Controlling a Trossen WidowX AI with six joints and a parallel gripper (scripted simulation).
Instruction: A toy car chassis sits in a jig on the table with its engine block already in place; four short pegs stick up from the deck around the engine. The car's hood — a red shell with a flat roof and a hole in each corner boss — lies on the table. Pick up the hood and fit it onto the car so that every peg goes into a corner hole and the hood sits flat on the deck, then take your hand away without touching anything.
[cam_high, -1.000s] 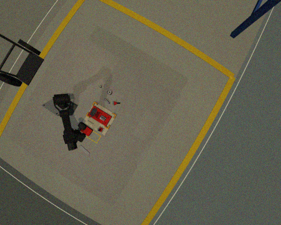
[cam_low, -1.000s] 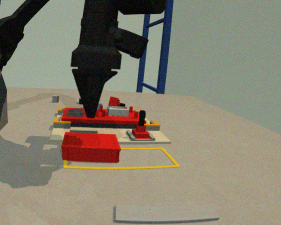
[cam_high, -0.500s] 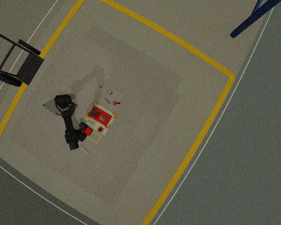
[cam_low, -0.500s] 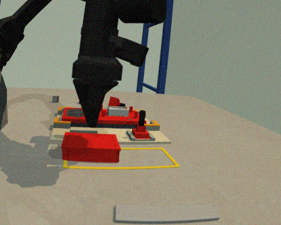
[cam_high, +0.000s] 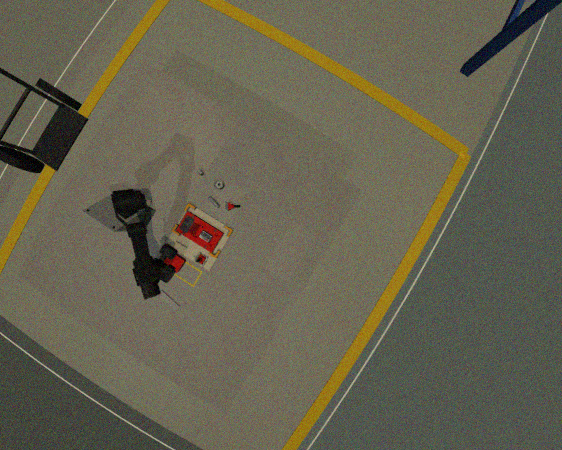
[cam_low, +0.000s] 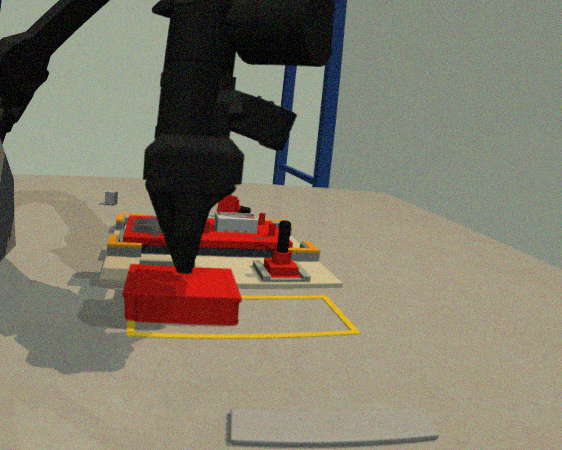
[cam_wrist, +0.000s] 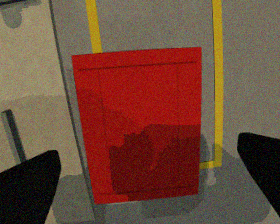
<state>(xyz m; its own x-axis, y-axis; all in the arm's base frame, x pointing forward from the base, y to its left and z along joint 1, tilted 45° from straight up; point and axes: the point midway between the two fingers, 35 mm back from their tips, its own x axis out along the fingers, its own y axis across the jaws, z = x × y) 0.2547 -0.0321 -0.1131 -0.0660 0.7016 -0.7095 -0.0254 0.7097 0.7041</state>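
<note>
The hood is 3 cm below my gripper tip. Also, from my gripper tip: grey engine block: 7 cm ahead, 20 cm to the left, 2 cm below.
</note>
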